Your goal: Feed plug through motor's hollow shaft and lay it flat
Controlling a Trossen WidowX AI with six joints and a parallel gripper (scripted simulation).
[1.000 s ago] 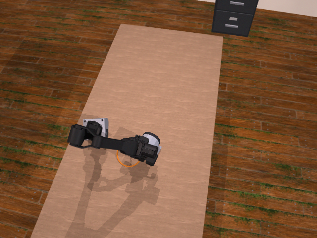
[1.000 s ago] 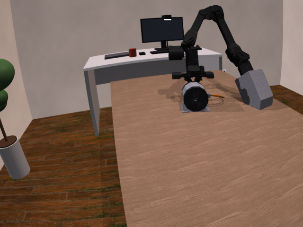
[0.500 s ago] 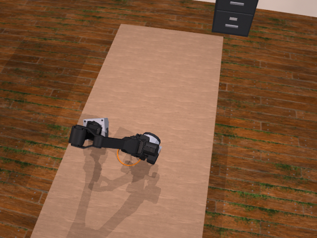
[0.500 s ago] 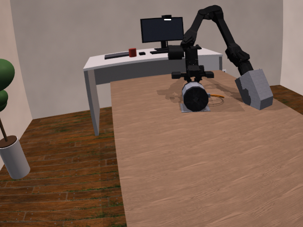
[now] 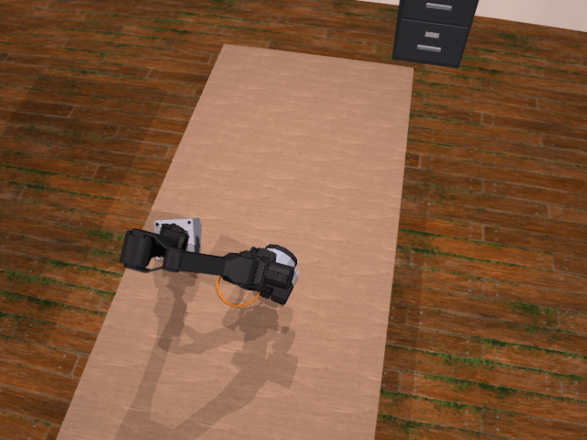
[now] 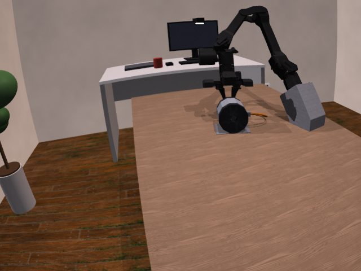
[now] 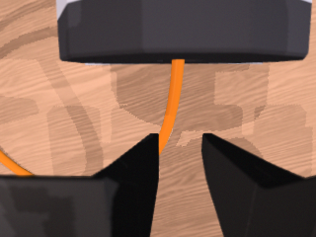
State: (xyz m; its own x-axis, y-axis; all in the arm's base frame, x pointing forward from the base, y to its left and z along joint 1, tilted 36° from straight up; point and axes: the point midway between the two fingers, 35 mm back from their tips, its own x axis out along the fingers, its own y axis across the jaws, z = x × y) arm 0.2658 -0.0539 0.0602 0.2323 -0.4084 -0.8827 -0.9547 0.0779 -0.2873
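Now: hand 11 cm to the right of the grey plug, 4 cm above it and 2 cm short of it.
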